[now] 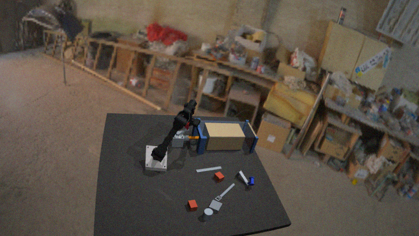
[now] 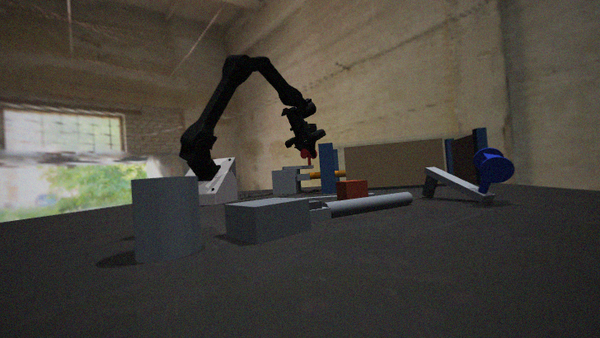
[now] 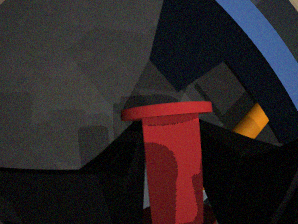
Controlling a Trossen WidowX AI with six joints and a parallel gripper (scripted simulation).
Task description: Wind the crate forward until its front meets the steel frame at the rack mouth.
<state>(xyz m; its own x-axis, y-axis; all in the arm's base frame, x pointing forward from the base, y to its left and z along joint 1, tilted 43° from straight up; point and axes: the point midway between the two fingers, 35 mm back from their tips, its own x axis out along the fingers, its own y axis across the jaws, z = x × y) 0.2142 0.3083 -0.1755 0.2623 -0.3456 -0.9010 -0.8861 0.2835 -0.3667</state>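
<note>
The grey winch lies 10 cm below my gripper tip, 10 cm behind it and 9 cm to the right of it. From my gripper tip the other things lie so: red knob (2 cm to the right, 1 cm behind); then grey bar (35 cm to the right, 16 cm ahead, 13 cm below); then clear-panelled cubby (32 cm ahead, 2 cm to the right, 2 cm below).
</note>
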